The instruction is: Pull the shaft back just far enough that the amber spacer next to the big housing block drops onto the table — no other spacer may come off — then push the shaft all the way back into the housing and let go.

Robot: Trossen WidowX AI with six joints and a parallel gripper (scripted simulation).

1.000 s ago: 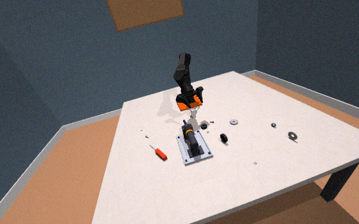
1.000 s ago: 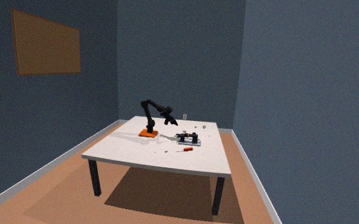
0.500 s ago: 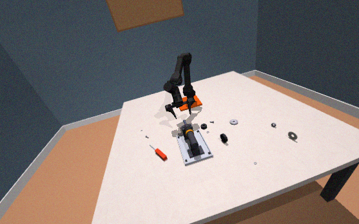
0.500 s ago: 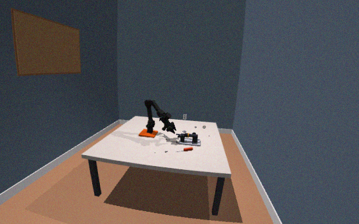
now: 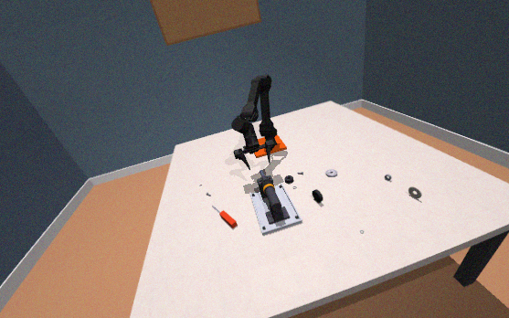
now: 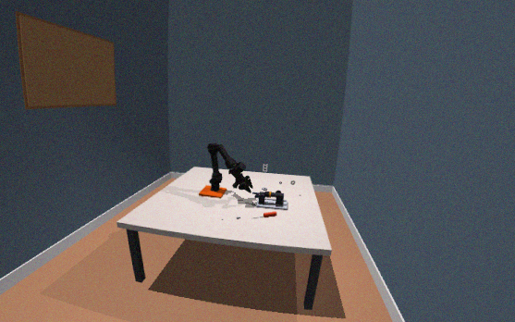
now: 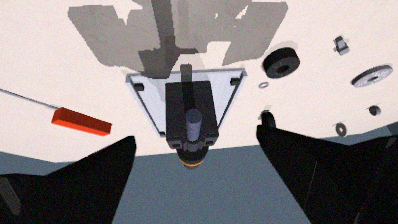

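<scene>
Right now my gripper tip is 110 mm short of the shaft, 10 mm to the right of it and 20 mm above it. From my gripper tip the other things lie so: amber spacer 140 mm ahead, 10 mm to the left, 20 mm below.
</scene>
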